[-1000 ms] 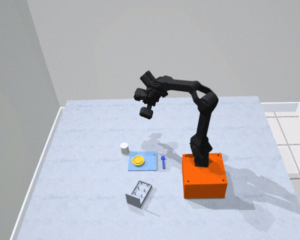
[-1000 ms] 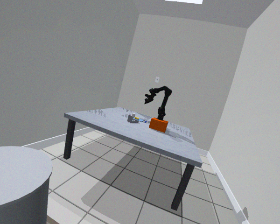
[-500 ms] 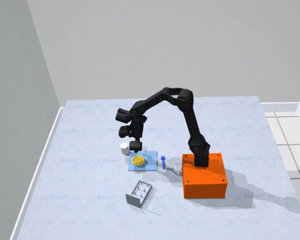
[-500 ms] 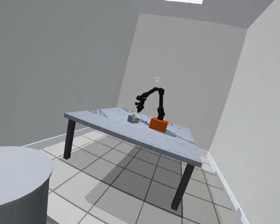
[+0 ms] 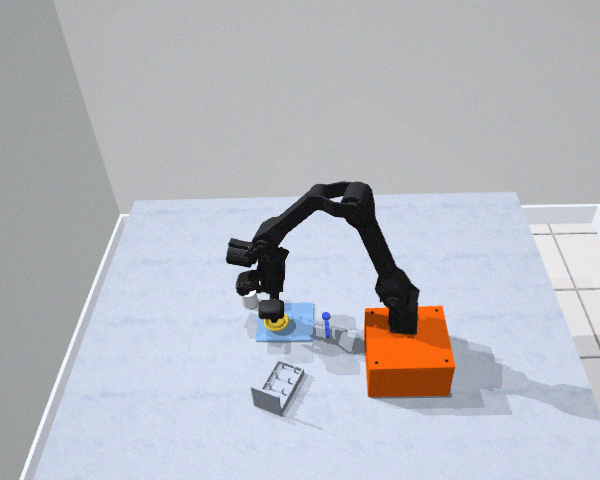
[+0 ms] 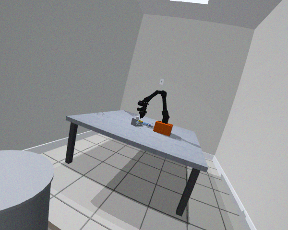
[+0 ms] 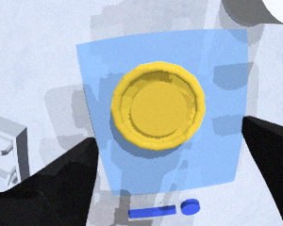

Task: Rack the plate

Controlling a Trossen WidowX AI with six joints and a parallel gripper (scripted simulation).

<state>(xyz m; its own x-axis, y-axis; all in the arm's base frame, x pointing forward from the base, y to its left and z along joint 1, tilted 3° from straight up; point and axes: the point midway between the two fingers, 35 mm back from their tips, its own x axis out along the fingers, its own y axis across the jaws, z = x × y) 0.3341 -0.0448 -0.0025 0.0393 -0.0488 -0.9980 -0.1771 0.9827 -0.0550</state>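
My gripper tip is now 4 cm above the yellow plate. Also, from my gripper tip: blue spoon: 13 cm behind, 5 cm below, 2 cm to the right; then white cup: 9 cm ahead, 7 cm to the right, 3 cm below; then grey dish rack: 20 cm to the left, 5 cm behind, 3 cm below.
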